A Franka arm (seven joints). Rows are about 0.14 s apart.
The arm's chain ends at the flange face. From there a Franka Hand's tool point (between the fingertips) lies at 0.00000 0.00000 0.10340 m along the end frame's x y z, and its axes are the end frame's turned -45 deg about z.
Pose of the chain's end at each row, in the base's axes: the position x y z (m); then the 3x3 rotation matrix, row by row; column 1 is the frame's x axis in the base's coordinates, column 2 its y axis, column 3 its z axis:
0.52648, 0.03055, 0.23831; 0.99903, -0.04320, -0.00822; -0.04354, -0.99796, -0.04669; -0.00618, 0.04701, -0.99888
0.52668, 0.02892, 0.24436; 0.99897, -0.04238, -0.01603; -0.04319, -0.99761, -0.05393; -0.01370, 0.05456, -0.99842
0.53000, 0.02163, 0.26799; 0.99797, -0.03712, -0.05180; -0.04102, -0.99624, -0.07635; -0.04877, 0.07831, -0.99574
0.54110, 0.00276, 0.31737; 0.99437, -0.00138, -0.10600; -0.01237, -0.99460, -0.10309; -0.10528, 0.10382, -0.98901
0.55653, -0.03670, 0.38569; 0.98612, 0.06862, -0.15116; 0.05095, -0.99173, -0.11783; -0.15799, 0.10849, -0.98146
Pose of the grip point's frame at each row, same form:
0.52563, 0.02572, 0.13503; 0.73697, 0.67587, -0.00822; 0.67488, -0.73645, -0.04669; -0.03761, 0.02887, -0.99888
0.52502, 0.02334, 0.14112; 0.73635, 0.67641, -0.01603; 0.67488, -0.73596, -0.05393; -0.04827, 0.02889, -0.99842
0.52464, 0.01374, 0.16503; 0.73192, 0.67942, -0.05180; 0.67544, -0.73345, -0.07635; -0.08986, 0.02089, -0.99574
0.53014, -0.00790, 0.21511; 0.70410, 0.70215, -0.10600; 0.69454, -0.71204, -0.10309; -0.14786, -0.00103, -0.98901
0.54090, -0.04888, 0.28421; 0.64877, 0.74581, -0.15116; 0.73729, -0.66523, -0.11783; -0.18843, -0.03500, -0.98146

